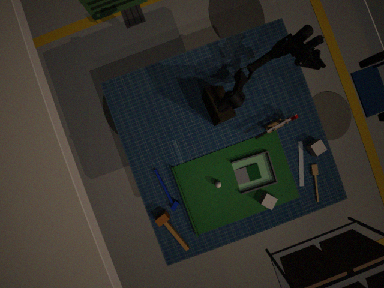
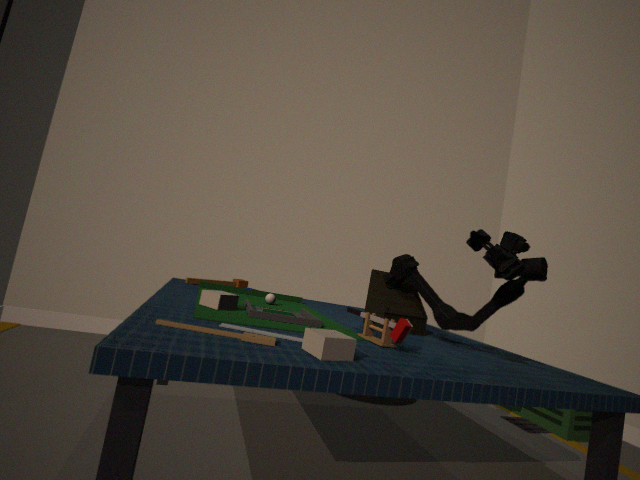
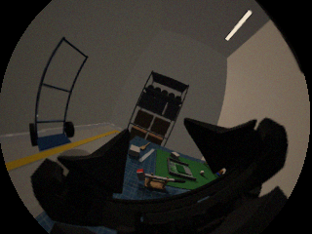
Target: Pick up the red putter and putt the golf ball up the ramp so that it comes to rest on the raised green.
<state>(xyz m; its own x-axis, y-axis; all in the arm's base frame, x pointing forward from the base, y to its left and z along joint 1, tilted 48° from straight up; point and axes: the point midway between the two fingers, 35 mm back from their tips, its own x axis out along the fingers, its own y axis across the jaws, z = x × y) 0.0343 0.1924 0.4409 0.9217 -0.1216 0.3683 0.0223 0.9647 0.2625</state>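
Right now my gripper tip is 280 mm above the red putter, 180 mm short of it and 170 mm to the left of it. Also, from my gripper tip: green turf mat (540 mm to the right, 400 mm ahead, 340 mm below); white golf ball (660 mm to the right, 350 mm ahead, 320 mm below); blue putter (980 mm to the right, 330 mm below, 240 mm ahead).
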